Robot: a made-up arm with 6 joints.
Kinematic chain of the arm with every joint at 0, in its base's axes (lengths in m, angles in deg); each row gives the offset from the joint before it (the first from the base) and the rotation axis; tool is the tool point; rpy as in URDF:
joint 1: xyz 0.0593 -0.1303 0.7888 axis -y
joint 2: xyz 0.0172 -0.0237 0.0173 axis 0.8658 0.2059 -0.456
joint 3: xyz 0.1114 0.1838 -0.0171 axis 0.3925 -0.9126 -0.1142
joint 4: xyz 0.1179 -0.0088 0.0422 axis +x
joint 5: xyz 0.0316 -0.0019 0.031 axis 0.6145 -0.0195 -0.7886
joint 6: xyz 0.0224 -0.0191 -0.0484 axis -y
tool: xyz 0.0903 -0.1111 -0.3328 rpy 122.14 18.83 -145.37
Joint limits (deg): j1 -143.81..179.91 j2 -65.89..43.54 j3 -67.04..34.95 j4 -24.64..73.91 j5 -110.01..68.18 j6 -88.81..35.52
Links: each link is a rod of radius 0.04 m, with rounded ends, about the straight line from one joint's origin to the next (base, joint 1, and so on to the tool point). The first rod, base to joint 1, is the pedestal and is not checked.
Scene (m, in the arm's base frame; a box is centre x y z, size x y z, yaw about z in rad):
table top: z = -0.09
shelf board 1: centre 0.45 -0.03 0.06 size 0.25 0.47 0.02 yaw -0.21
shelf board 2: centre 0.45 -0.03 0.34 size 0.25 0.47 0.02 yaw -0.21
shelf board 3: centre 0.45 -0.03 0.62 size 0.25 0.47 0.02 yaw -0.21
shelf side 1: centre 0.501 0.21 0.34 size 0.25 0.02 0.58 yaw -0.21
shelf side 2: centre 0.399 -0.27 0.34 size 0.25 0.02 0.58 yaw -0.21
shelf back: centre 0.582 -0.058 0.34 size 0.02 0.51 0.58 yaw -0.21
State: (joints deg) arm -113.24 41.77 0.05 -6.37 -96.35 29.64
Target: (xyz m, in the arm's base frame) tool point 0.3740 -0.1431 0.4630
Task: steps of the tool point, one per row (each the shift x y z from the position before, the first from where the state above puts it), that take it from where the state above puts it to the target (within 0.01 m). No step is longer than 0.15 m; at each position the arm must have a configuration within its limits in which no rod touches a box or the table.
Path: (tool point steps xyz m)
1: 0.0049 -0.0586 0.0109
2: 0.0380 -0.0546 0.0011
3: 0.0662 -0.0382 -0.0026
4: 0.0848 -0.0143 0.0021
5: 0.0922 0.0106 0.0151
6: 0.0882 0.0308 0.0340
7: 0.0748 0.0422 0.0552
8: 0.0551 0.0427 0.0745
9: 0.0691 -0.0094 -0.0159
10: 0.0746 -0.0156 -0.0004
11: 0.0755 -0.0217 0.0163

